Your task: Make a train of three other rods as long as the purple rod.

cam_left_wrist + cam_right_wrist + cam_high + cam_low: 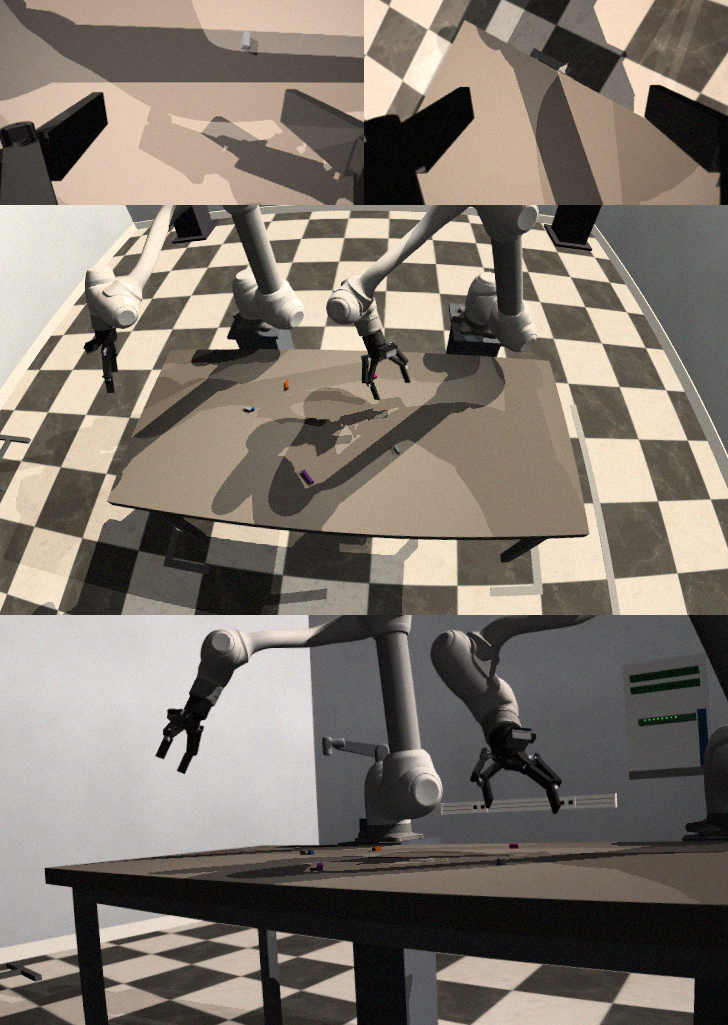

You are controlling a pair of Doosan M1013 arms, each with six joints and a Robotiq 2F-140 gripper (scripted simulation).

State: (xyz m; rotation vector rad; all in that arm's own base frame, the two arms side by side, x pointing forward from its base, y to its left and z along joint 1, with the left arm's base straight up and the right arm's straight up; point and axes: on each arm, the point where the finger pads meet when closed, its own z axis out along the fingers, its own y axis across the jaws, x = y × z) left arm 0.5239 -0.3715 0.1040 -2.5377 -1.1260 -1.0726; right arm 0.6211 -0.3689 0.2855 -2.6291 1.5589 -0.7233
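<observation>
The blue rod is 49 cm to the left of my right hand, 28 cm below it and 8 cm behind it. The rest, counted from my right hand: purple rod 76 cm to the left, 28 cm below, 20 cm ahead; then orange rod 61 cm to the left, 28 cm below, 20 cm behind; then magenta rod 96 cm to the left, 28 cm below, 25 cm behind.
</observation>
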